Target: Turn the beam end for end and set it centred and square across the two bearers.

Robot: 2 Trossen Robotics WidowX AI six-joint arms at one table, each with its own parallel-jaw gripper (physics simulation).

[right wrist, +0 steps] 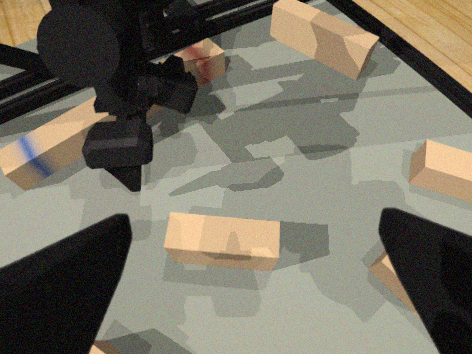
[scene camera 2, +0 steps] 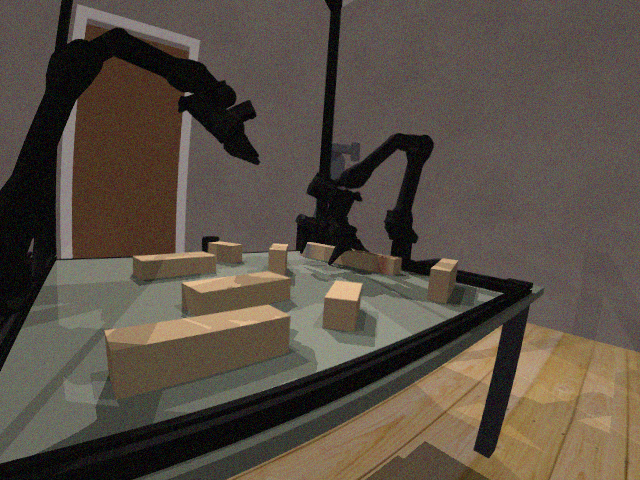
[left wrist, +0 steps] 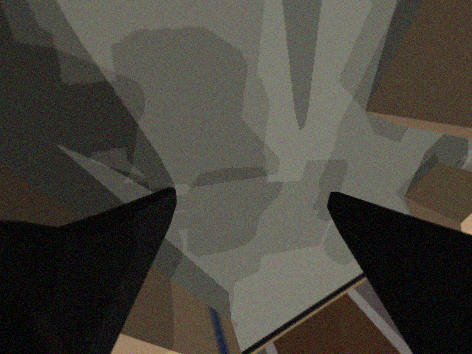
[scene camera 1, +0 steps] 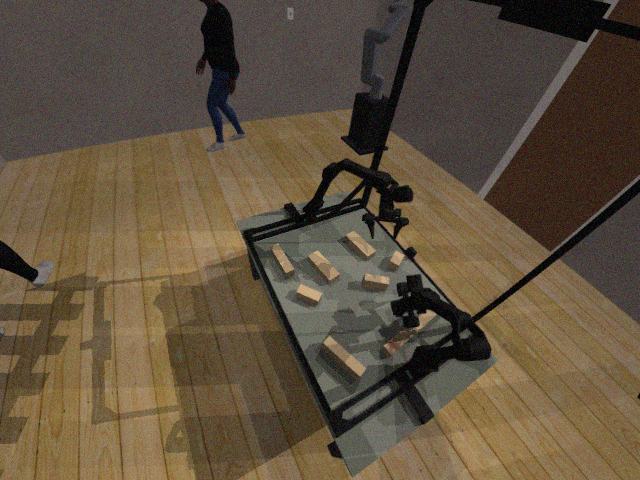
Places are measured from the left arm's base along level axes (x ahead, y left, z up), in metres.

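Where they show: left gripper, fingertip midpoint: [right wrist: 138, 167] [scene camera 2: 315, 259] [left wrist: 252, 197]; right gripper, fingertip midpoint: [right wrist: 255, 223] [scene camera 2: 258, 160] [scene camera 1: 383, 240]; left arm's base at its link origin: [right wrist: 151, 35] [scene camera 1: 416, 369]; right arm's base at its link origin: [scene camera 2: 3, 293] [scene camera 1: 310, 217].
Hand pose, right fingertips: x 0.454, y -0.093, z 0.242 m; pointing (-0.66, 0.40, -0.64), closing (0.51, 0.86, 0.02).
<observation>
Things, the pixels of their top centre, and the offset from my right fingertips.
- beam at its top centre: [right wrist: 117, 96] [scene camera 2: 346, 249] [scene camera 1: 415, 325] dx -0.319, dy -0.011, dz -0.217 m
- slim block at its top centre: [scene camera 2: 204, 323] [scene camera 1: 281, 257] dx +0.240, dy +0.358, dz -0.217 m
The beam [scene camera 1: 395, 345] [scene camera 2: 369, 261] [right wrist: 65, 135] is a long pale wooden bar with a red band near one end and a blue band near the other. It lies slantwise near the left arm's base; its blue-banded end also shows at the bottom of the left wrist view. My left gripper [scene camera 2: 348, 255] [left wrist: 252, 197] is open and empty beside the beam, hiding its middle in the right wrist view. My right gripper [scene camera 1: 384, 236] [right wrist: 255, 223] is open and empty, high above the table. Several plain wooden blocks lie about; I cannot tell which two are the bearers.
Long blocks [scene camera 1: 343, 356] [scene camera 1: 323, 266] [scene camera 1: 360, 244] and another slim block [scene camera 1: 282, 258] lie spread over the table. Shorter blocks [scene camera 1: 308, 294] [scene camera 1: 375, 281] [scene camera 1: 396, 259] lie among them. A black rail [scene camera 2: 310, 392] runs along the table's edge. A person [scene camera 1: 219, 67] stands beyond the table.
</observation>
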